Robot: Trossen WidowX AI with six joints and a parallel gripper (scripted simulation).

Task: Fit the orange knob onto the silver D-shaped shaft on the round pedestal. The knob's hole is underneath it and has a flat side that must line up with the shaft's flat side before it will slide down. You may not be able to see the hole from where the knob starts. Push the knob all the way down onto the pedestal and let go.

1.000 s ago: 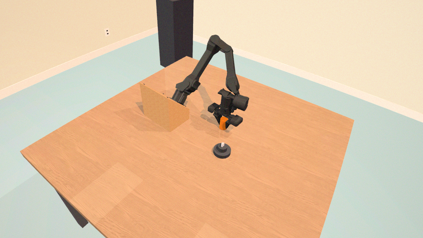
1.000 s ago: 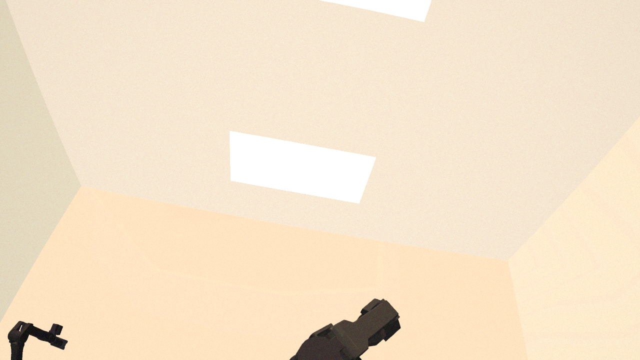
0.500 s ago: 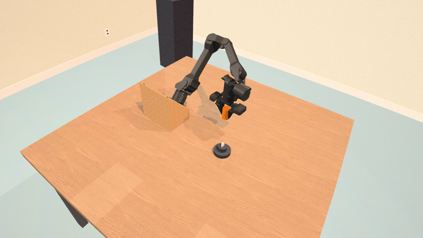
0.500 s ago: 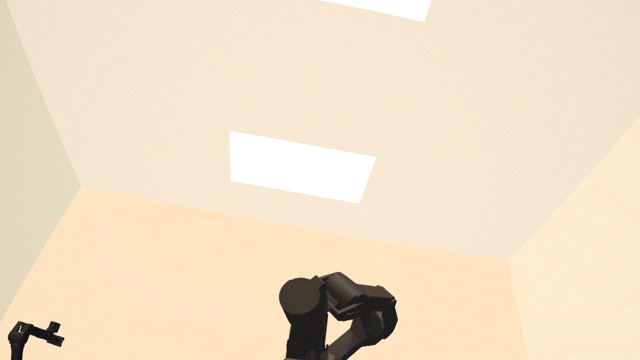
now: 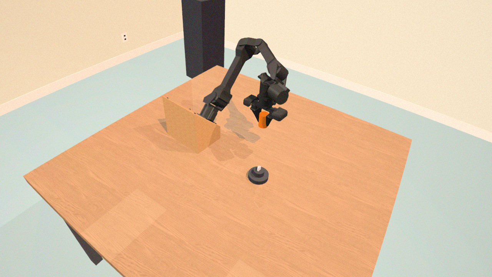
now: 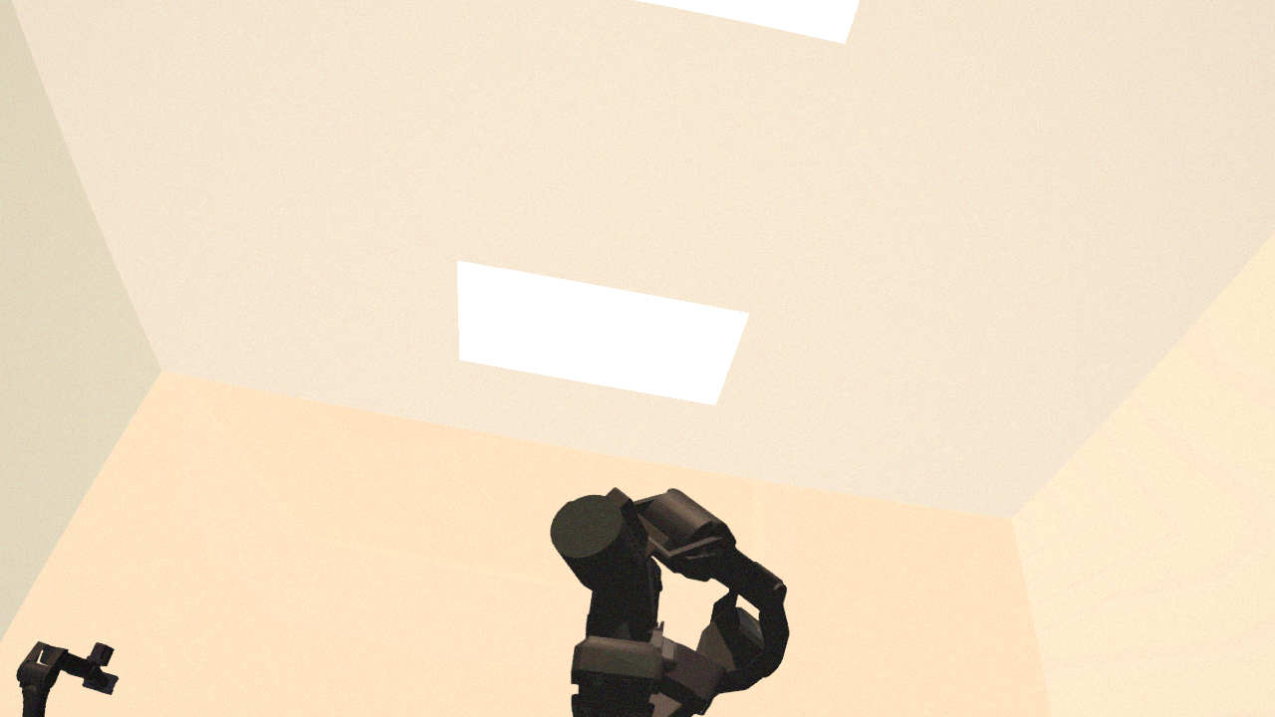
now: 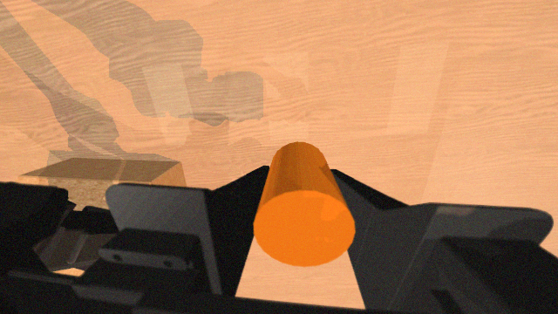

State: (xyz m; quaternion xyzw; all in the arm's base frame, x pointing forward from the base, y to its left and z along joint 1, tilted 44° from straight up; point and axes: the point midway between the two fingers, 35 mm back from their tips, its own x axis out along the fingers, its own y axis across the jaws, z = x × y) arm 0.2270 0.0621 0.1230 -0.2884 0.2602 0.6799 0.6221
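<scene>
My gripper tip is now 40 mm below the orange knob. From my gripper tip the other things lie so: round dark pedestal: 110 mm ahead, 140 mm to the right, 120 mm below.
</scene>
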